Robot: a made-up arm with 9 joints.
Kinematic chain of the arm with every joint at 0, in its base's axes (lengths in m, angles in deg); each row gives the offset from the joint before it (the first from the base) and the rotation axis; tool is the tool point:
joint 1: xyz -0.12 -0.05 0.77 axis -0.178 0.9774 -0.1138
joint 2: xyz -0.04 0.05 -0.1 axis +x
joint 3: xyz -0.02 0 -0.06 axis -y
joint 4: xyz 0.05 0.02 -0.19 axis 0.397 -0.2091 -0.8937
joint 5: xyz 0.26 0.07 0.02 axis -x
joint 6: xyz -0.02 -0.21 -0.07 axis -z
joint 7: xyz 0 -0.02 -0.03 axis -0.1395 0.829 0.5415
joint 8: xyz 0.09 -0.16 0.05 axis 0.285 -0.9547 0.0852
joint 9: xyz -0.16 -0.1 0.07 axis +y
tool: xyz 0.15 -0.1 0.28
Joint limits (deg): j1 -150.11..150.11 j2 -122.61..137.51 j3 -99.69..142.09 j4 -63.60..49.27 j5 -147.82..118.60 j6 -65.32..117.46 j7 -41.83..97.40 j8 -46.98..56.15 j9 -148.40..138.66
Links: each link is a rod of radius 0.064 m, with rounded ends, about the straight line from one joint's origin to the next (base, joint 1, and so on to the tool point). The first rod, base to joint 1, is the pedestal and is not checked.
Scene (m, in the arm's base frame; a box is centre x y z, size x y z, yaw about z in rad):
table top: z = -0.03
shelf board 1: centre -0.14 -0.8 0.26 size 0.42 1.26 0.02 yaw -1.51
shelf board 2: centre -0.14 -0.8 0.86 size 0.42 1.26 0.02 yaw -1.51
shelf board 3: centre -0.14 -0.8 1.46 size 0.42 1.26 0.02 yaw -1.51
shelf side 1: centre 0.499 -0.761 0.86 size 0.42 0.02 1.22 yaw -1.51
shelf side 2: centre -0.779 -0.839 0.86 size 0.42 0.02 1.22 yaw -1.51
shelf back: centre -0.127 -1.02 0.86 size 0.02 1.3 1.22 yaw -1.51
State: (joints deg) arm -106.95 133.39 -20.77 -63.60 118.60 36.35 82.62 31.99 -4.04
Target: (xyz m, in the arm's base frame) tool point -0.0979 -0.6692 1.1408
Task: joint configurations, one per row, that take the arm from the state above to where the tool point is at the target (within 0.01 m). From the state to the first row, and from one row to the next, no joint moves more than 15 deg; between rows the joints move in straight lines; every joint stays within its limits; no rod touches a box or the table.
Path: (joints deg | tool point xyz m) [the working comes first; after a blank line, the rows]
Joints at the target: -91.83 137.51 2.01 -38.61 105.96 39.46 95.17 25.28 -2.62
Straight joint move there: touches shelf board 2.

1: -104.85 121.95 -24.00 -63.60 118.60 43.89 85.58 34.05 10.58 | -0.5307 -0.6290 0.6344
2: -102.76 110.51 -27.22 -63.60 118.60 51.43 88.53 36.12 25.20 | -0.6093 -0.5179 0.7299
3: -100.66 99.07 -30.45 -63.60 118.60 58.97 91.49 38.18 39.81 | -0.6448 -0.3890 0.8343
4: -98.56 87.63 -33.68 -63.60 118.60 66.51 94.44 40.24 54.43 | -0.6322 -0.2507 0.9370
5: -96.46 76.20 -36.91 -63.60 118.60 74.05 97.40 42.31 69.05 | -0.5702 -0.1140 1.0267
6: -96.40 84.29 -34.41 -57.62 111.73 71.48 94.24 42.60 54.70 | -0.5495 -0.1999 1.0690
7: -96.33 92.38 -31.91 -51.63 104.86 68.92 91.08 42.88 40.34 | -0.4924 -0.2874 1.1049
8: -96.26 100.47 -29.42 -45.65 98.00 66.35 87.91 43.17 25.98 | -0.3974 -0.3638 1.1312
9: -96.19 108.56 -26.92 -39.67 91.13 63.78 84.75 43.46 11.63 | -0.2675 -0.4140 1.1445
10: -96.13 116.65 -24.43 -33.68 84.26 61.22 81.59 43.75 -2.73 | -0.1129 -0.4233 1.1408
11: -93.98 127.08 -11.21 -36.15 95.11 50.34 88.38 34.52 -2.68 | -0.1297 -0.5704 1.1344
12: -91.83 137.51 2.01 -38.61 105.96 39.46 95.17 25.28 -2.62 | -0.0979 -0.6692 1.1408

